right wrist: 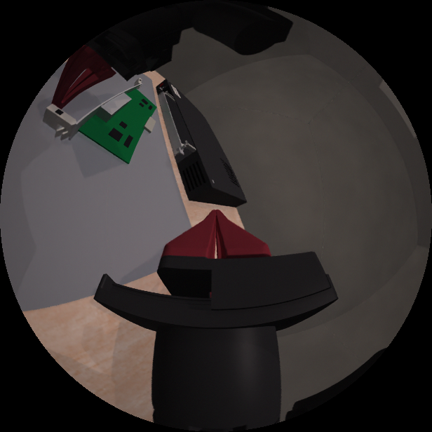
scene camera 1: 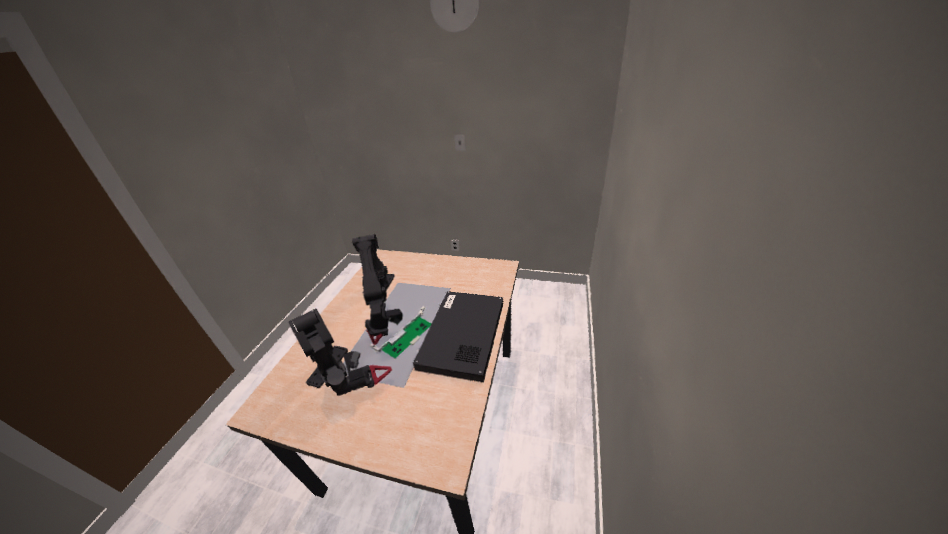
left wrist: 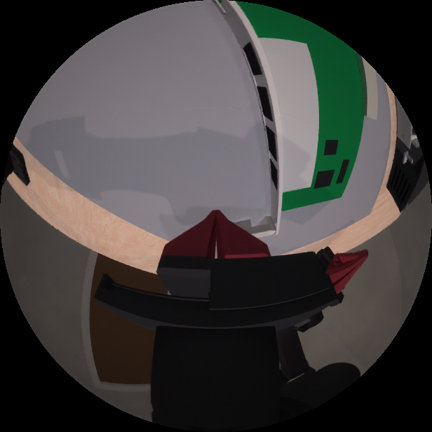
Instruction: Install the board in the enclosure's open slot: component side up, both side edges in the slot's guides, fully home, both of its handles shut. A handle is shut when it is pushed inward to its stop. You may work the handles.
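Seen in the pictures: left gripper, between the fingertips: (scene camera 1: 374,344); right gripper, between the fingertips: (scene camera 1: 391,368); left arm's base, origin of its link: (scene camera 1: 382,286).
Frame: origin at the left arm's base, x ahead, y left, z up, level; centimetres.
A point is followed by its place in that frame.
The green board (scene camera 1: 406,339) @(x 25.4, y -35.3, z 0.5 cm) (left wrist: 340,110) (right wrist: 135,117) is component side up on the grey mat, outside the enclosure (scene camera 1: 457,325) @(x 47.1, y -29.1, z 5.0 cm) (left wrist: 400,180) (right wrist: 207,150). Its near handle (left wrist: 262,227) (right wrist: 60,116) sticks outward from the faceplate; its far handle (scene camera 1: 421,310) @(x 27.3, y -18.1, z 1.8 cm) (right wrist: 140,81) shows at the other end. My left gripper (scene camera 1: 374,340) @(x 12.2, y -39.2, z 0.2 cm) (left wrist: 215,215) (right wrist: 52,112) is shut and empty, its tips at the near handle's outer end; I cannot tell whether they touch. My right gripper (scene camera 1: 389,371) @(x 27.1, y -55.0, z 6.4 cm) (left wrist: 367,252) (right wrist: 215,215) is shut and empty, off the enclosure's near end. The slot's inside is dark.
The grey mat (scene camera 1: 391,377) @(x 25.5, y -54.7, z 0.2 cm) (left wrist: 150,65) (right wrist: 100,225) lies on the wooden table (scene camera 1: 398,424) @(x 34.6, y -72.6, z 0.0 cm) (left wrist: 75,210) (right wrist: 65,340). The enclosure stands beside the mat near the table's right edge in scene camera 1. Both arms reach in from the left of that view.
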